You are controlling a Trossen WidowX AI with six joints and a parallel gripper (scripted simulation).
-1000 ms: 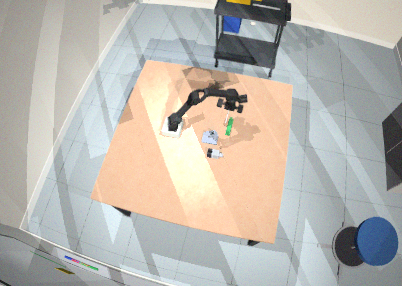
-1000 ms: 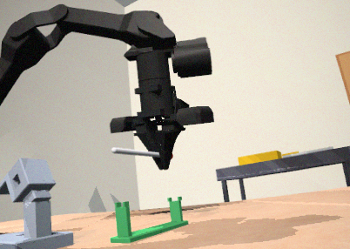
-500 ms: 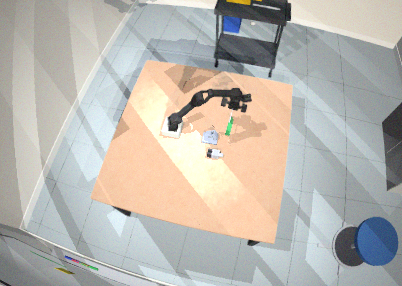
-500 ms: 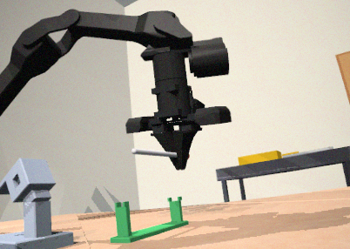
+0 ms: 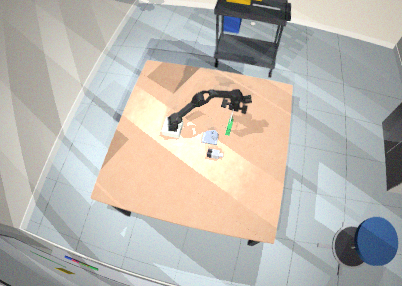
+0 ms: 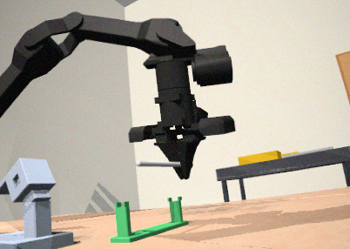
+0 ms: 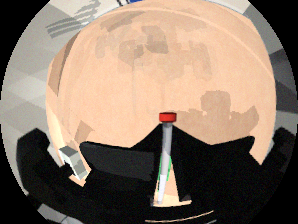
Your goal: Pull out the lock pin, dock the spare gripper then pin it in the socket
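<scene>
Right now my gripper tip is 2 cm past the green cradle, 10 cm to the left of it and 5 cm above it. Also, from my gripper tip: spare gripper (12 cm behind, 34 cm to the right, 4 cm below); socket (15 cm behind, 21 cm to the right, 2 cm below).
</scene>
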